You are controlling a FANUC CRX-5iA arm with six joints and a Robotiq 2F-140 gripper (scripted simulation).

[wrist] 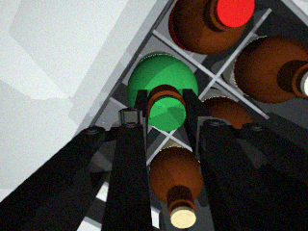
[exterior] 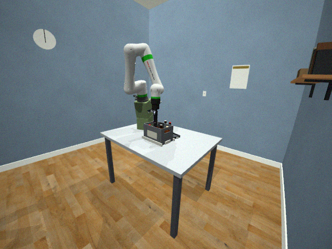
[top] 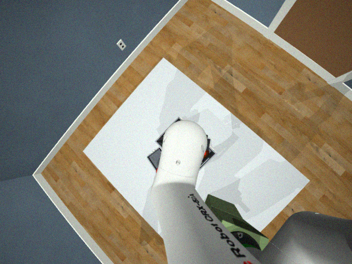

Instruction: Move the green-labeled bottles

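Right now the green-labeled bottle is 80 mm below my hand. Also, from my hand: white bottle: 110 mm behind, 260 mm to the left, 100 mm below; red-labeled bottle: 20 mm behind, 250 mm to the left, 100 mm below; crate: 40 mm to the left, 100 mm below.
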